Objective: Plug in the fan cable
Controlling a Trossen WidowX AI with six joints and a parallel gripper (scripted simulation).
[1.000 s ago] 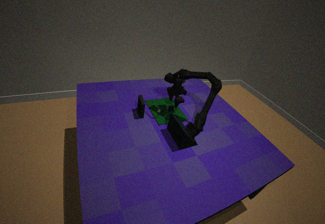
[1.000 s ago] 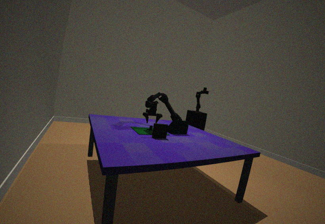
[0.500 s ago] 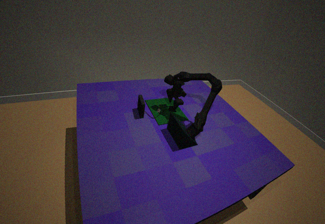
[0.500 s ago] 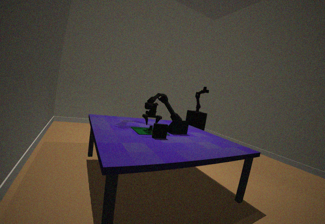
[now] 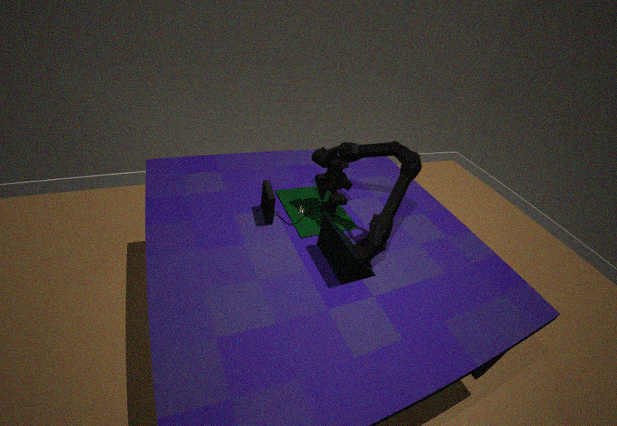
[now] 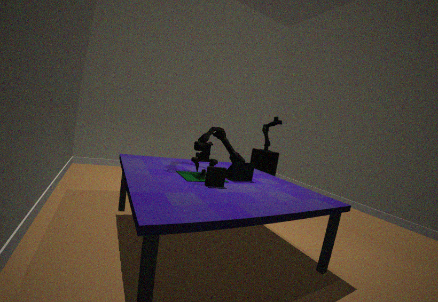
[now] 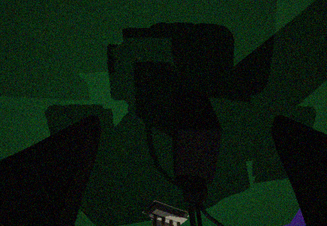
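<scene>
My gripper tip is 40 mm to the right of the green board, 40 mm above it and 20 mm short of it. From my gripper tip the other things lie so: pale four-pin header: 100 mm to the left, 20 mm below, 10 mm ahead; dark plug: 10 mm to the left; black fan: 230 mm to the left, 30 mm ahead, 30 mm above.
</scene>
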